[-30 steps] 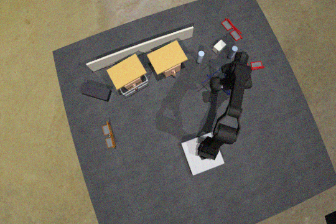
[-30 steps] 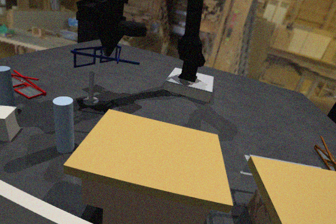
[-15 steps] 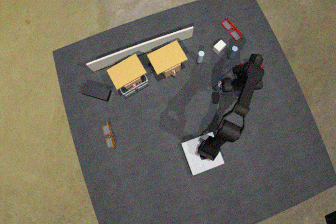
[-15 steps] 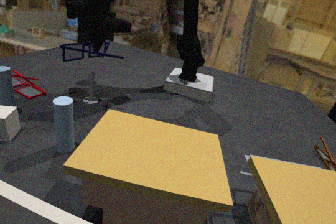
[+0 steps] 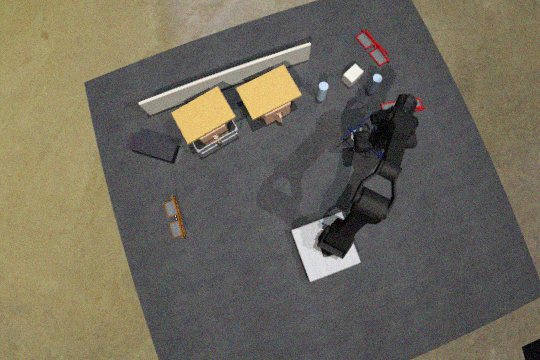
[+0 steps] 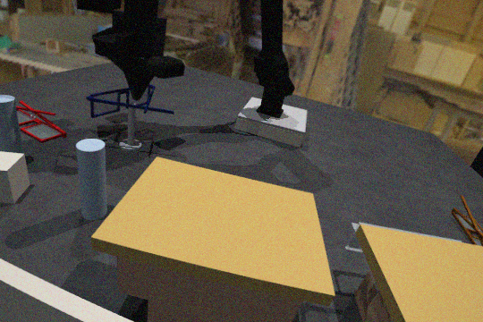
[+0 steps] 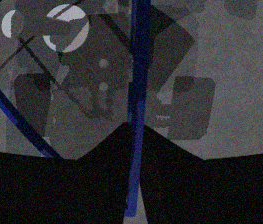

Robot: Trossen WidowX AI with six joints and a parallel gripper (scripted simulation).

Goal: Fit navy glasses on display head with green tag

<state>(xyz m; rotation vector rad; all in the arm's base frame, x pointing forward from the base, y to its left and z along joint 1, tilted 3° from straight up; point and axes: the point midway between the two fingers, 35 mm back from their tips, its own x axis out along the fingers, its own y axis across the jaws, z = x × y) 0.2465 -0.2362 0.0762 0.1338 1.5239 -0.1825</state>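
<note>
Right now my gripper tip is 70 mm short of the white peg, 40 mm to the right of it and 40 mm above it. From my gripper tip the other things lie so: white board (410 mm to the left, 370 mm ahead, 10 mm below); dark case (710 mm to the left, 220 mm ahead, 50 mm below); cube (270 mm ahead, 40 mm below, 10 mm to the right).
</note>
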